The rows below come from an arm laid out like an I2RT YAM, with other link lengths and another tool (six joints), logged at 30 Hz.
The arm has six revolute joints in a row. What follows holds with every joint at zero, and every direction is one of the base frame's. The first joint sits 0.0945 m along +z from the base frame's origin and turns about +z. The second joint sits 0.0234 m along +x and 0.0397 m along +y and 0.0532 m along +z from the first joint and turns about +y. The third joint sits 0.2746 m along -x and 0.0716 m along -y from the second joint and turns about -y. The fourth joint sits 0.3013 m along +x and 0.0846 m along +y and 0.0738 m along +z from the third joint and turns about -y. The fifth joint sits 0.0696 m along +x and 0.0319 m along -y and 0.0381 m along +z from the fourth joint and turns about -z. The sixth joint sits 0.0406 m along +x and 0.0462 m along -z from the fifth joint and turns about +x. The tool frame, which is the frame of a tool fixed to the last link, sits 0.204 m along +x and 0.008 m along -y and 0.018 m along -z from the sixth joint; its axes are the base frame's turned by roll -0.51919, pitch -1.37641 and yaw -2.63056 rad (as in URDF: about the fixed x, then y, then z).
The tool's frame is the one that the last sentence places.
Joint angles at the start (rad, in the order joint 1, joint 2, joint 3, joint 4, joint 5, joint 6):
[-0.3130, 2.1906, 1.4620, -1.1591, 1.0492, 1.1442]
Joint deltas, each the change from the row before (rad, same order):
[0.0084, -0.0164, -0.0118, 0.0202, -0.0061, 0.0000]
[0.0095, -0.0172, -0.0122, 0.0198, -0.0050, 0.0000]
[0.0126, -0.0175, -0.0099, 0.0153, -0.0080, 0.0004]
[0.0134, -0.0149, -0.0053, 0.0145, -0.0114, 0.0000]
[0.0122, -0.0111, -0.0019, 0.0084, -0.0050, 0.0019]
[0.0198, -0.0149, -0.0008, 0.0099, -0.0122, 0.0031]
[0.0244, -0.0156, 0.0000, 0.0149, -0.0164, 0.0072]
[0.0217, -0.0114, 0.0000, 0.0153, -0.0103, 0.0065]
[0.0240, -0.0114, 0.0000, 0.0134, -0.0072, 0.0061]
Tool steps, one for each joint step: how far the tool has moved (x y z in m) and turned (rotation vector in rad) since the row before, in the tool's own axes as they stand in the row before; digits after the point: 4 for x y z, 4 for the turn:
[0.0008, -0.0026, -0.0041, 0.0163, 0.0029, 0.0205]
[0.0011, -0.0025, -0.0045, 0.0170, 0.0044, 0.0199]
[0.0010, -0.0030, -0.0061, 0.0199, 0.0026, 0.0174]
[0.0008, -0.0045, -0.0067, 0.0224, -0.0002, 0.0178]
[0.0018, -0.0036, -0.0058, 0.0171, 0.0040, 0.0137]
[0.0015, -0.0061, -0.0096, 0.0278, 0.0014, 0.0180]
[0.0008, -0.0088, -0.0117, 0.0350, -0.0002, 0.0259]
[0.0007, -0.0083, -0.0098, 0.0301, 0.0031, 0.0221]
[0.0008, -0.0083, -0.0105, 0.0308, 0.0059, 0.0186]

